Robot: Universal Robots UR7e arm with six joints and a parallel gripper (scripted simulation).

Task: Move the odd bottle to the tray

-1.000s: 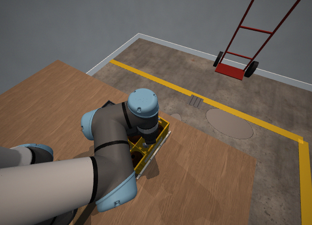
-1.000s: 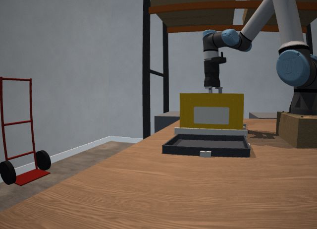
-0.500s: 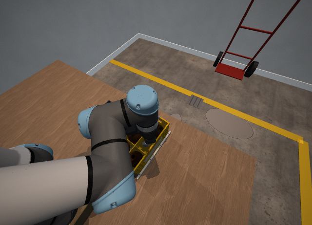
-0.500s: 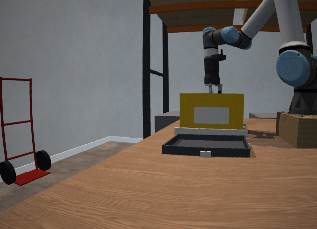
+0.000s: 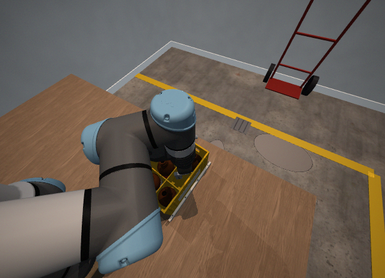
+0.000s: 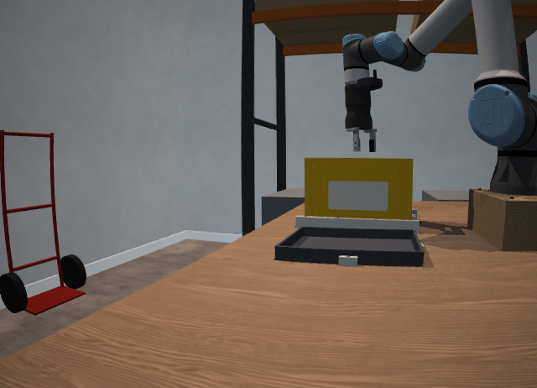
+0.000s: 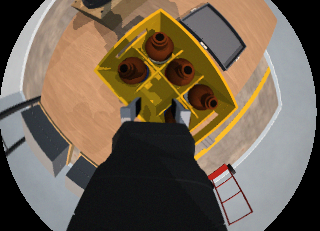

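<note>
Right now the yellow crate is 130 mm below my hand and 40 mm to the left of it. Round my hand: glass bottle 120 mm below, 90 mm behind; then dark tray 340 mm to the left, 200 mm below, 20 mm behind.
</note>
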